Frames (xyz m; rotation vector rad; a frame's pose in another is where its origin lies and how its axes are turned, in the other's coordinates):
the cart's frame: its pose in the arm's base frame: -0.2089 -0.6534 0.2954 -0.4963 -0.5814 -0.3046
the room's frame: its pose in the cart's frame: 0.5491 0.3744 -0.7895 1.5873 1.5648 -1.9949
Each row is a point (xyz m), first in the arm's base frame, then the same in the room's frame.
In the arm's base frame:
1: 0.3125 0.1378 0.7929
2: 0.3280 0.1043 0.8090
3: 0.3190 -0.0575 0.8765
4: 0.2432 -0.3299 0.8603
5: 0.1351 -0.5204 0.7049
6: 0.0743 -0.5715 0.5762
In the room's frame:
1: -0.9184 -0.9287 -0.4225
2: -0.9321 -0.8914 -0.4163
3: -1.0043 -0.7633 -0.3204
4: -1.0101 -0.5976 -0.0908
5: -0.8835 -0.5298 0.1361
6: -0.7703 -0.5396 0.2359

